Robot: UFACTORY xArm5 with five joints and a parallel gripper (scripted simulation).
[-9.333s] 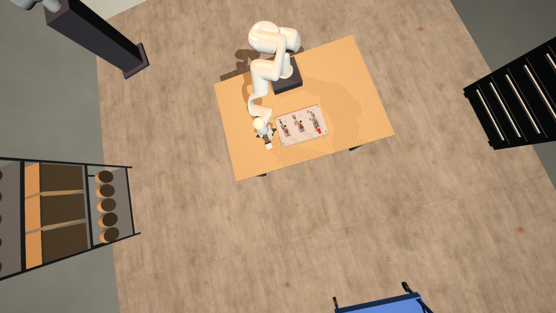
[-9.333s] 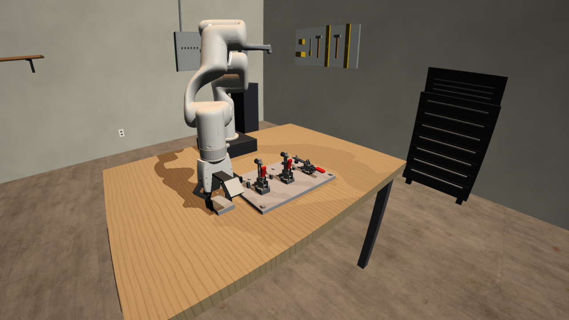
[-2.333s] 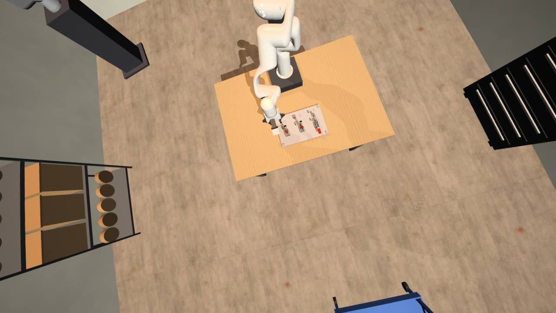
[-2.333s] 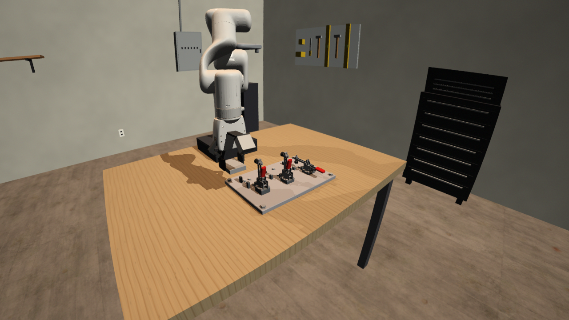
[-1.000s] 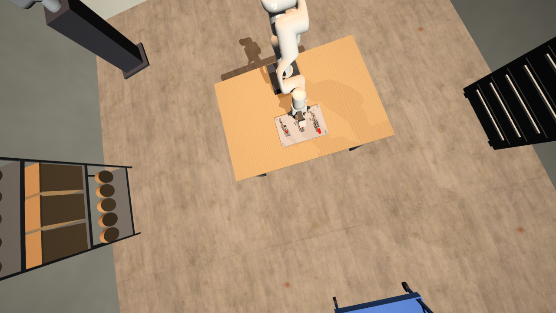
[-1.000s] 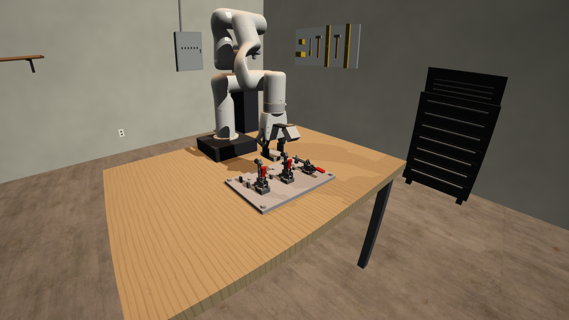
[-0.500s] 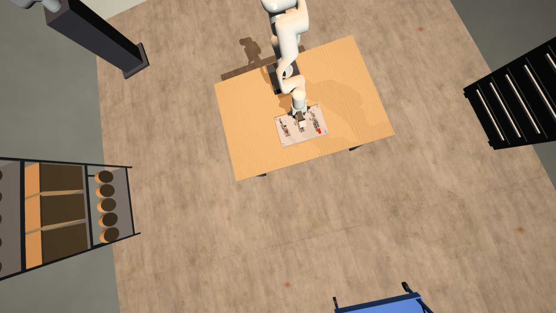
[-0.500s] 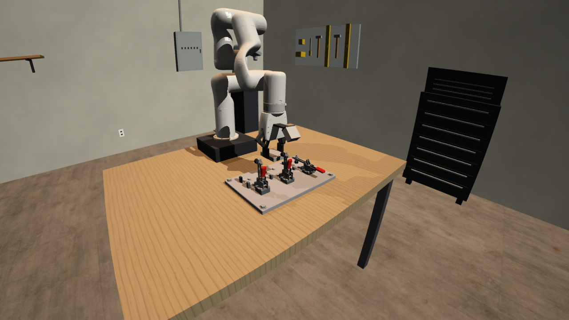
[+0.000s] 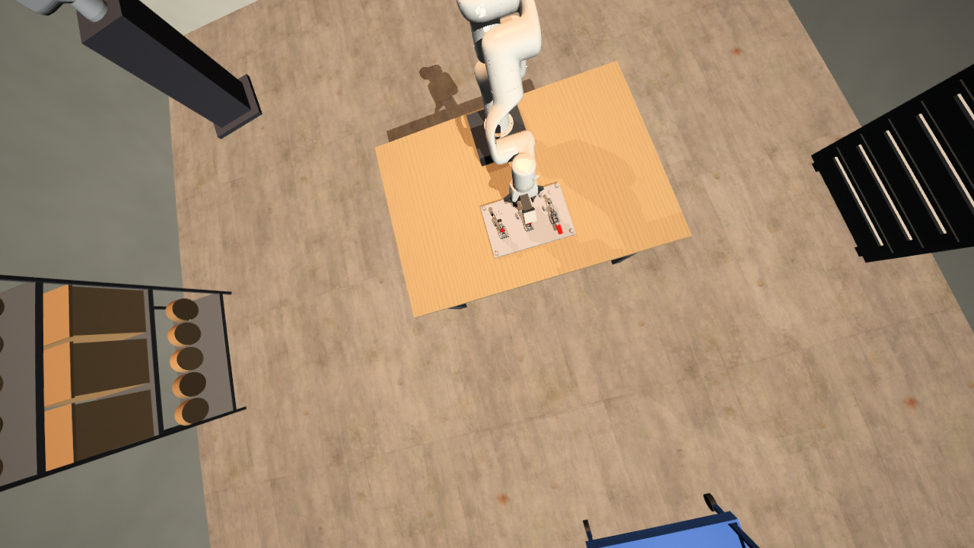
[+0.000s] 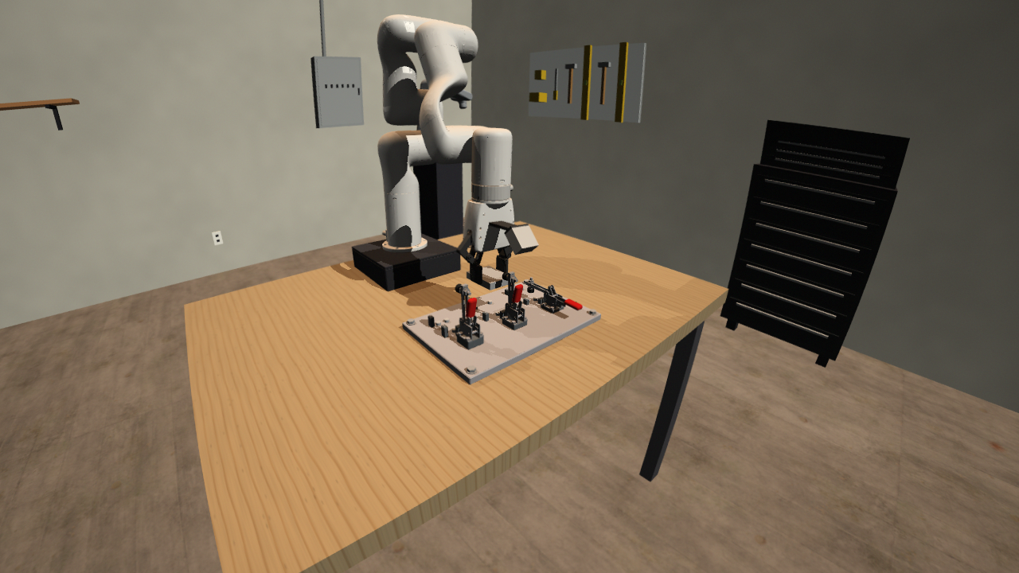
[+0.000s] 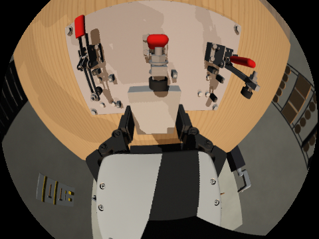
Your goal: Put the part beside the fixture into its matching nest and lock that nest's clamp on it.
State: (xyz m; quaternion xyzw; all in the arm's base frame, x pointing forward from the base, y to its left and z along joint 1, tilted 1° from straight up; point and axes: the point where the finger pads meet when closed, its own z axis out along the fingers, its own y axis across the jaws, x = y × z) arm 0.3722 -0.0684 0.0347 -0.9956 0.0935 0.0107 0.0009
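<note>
The grey fixture plate is 5 cm ahead of my hand, 1 cm to the right of it and 9 cm below it. Round my hand: flat part: 1 cm below.
</note>
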